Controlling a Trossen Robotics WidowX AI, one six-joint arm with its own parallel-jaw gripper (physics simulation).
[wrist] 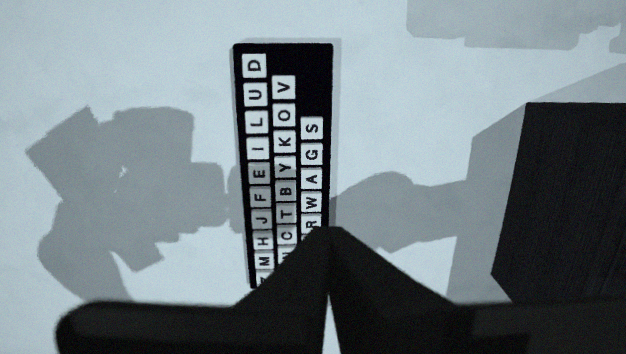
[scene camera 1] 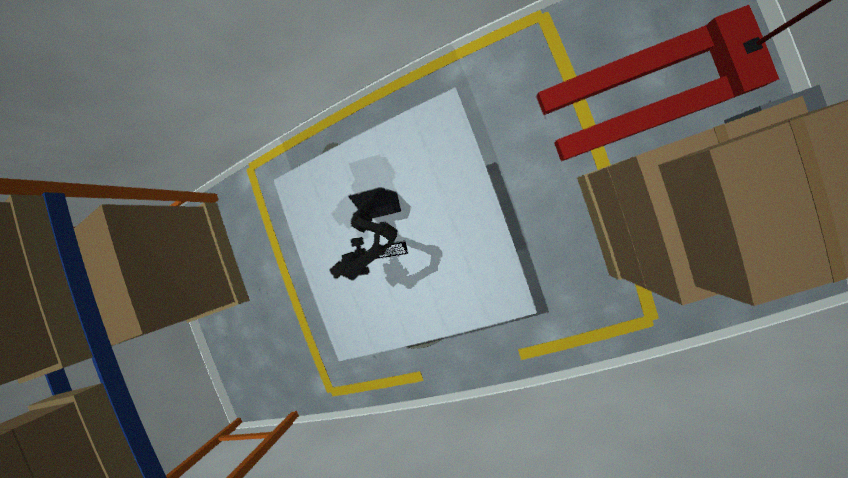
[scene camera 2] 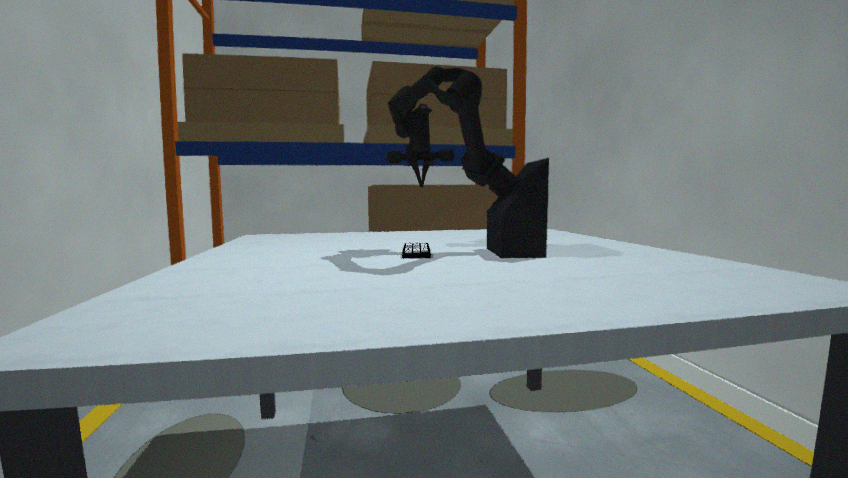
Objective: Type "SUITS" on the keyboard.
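Note:
A small black keyboard with white letter keys lies on the white table. In the wrist view its S key, U key, I key and T key show. My gripper is shut with nothing between its fingers. It hangs high above the keyboard, well clear of the keys. In the wrist view the fingers hide the keyboard's lower right end, and the arm's shadow falls over several keys near the middle.
The arm's black base stands on the table beside the keyboard. A shelf rack with cardboard boxes stands behind the table. A red pallet jack and large boxes are on the floor beyond the table.

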